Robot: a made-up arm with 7 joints.
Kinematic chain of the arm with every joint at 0, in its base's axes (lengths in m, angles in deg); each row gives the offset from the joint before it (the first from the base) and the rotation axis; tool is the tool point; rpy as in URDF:
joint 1: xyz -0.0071 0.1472 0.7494 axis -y
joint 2: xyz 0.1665 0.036 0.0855 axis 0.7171 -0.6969 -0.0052
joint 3: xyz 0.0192 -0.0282 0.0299 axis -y
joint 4: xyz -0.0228 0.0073 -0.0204 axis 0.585 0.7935 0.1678
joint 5: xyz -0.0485 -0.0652 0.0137 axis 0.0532 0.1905 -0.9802
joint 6: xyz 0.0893 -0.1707 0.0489 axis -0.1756 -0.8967 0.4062
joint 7: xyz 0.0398 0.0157 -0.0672 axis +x
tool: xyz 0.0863 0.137 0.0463 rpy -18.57 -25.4 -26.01
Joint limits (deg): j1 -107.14..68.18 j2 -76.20..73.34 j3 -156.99..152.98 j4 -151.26..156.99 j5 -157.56..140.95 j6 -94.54..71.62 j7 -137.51..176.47
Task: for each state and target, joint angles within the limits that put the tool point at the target. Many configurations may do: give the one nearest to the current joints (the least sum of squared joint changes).
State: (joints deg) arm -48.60 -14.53 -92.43 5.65 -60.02 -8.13 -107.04
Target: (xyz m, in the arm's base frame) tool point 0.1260 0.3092 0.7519
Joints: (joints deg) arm -58.90 -13.92 -109.94 20.59 -83.43 -14.13 -81.00
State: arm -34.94 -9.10 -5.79 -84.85 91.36 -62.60 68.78
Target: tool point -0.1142 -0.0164 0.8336
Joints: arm -42.46 -10.01 -13.32 -72.64 117.23 -75.23 72.58
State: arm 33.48 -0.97 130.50 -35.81 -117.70 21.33 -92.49
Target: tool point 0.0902 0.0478 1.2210
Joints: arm 26.92 38.44 139.35 -75.17 -157.56 26.86 -80.62
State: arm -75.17 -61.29 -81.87 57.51 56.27 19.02 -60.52
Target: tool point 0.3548 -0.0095 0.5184
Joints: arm -105.10 -52.31 -83.79 24.74 70.33 41.57 -82.01
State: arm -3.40 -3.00 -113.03 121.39 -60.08 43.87 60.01
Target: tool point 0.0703 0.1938 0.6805
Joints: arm -0.10 16.52 -96.53 116.61 -67.58 26.92 58.12
